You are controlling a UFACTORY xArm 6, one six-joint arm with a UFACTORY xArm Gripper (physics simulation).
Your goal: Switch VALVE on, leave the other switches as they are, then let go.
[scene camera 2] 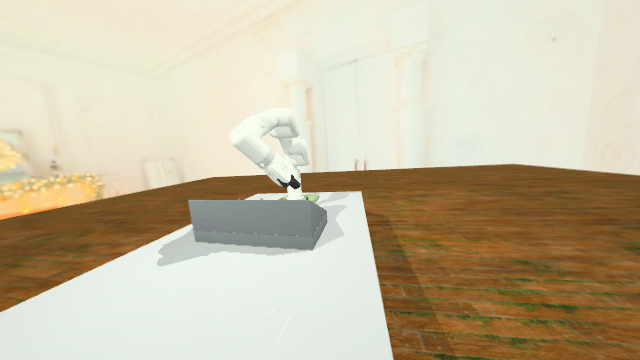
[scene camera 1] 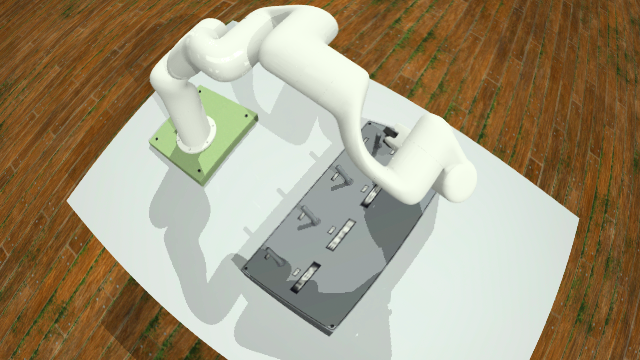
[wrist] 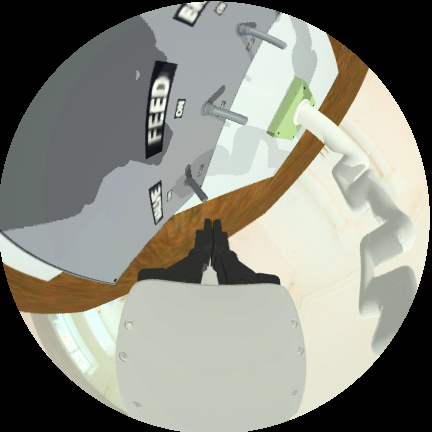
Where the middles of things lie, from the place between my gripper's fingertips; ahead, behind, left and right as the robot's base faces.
I see my gripper 4 cm short of the grey switch panel [scene camera 1: 327, 267], 15 cm to the left of it and 11 cm above it.
